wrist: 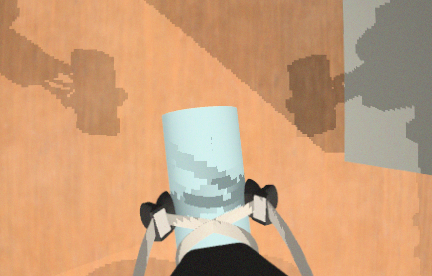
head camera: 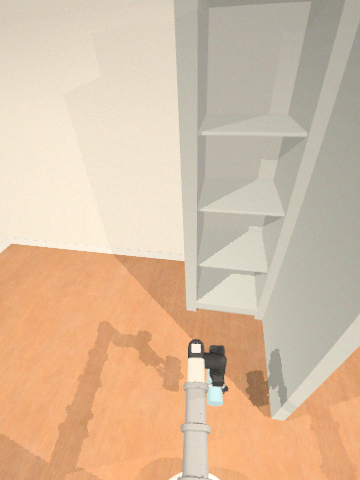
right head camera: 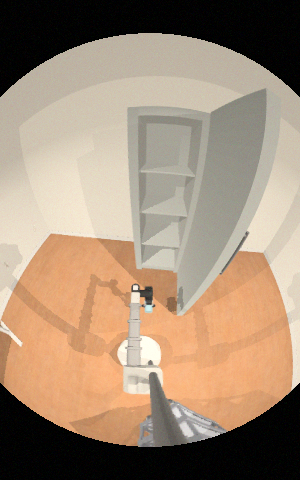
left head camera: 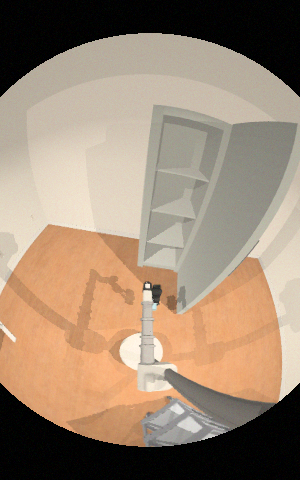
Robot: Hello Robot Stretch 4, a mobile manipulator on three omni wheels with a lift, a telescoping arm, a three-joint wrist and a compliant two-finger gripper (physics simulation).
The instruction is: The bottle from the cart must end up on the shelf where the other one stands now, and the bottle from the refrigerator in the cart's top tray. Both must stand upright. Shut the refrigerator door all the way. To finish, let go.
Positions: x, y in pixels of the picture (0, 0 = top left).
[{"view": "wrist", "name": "gripper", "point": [209, 200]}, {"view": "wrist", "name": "light blue bottle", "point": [203, 149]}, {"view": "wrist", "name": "refrigerator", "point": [380, 51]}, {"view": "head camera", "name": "refrigerator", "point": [261, 98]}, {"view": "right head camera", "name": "refrigerator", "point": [196, 179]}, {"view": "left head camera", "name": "refrigerator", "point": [211, 188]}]
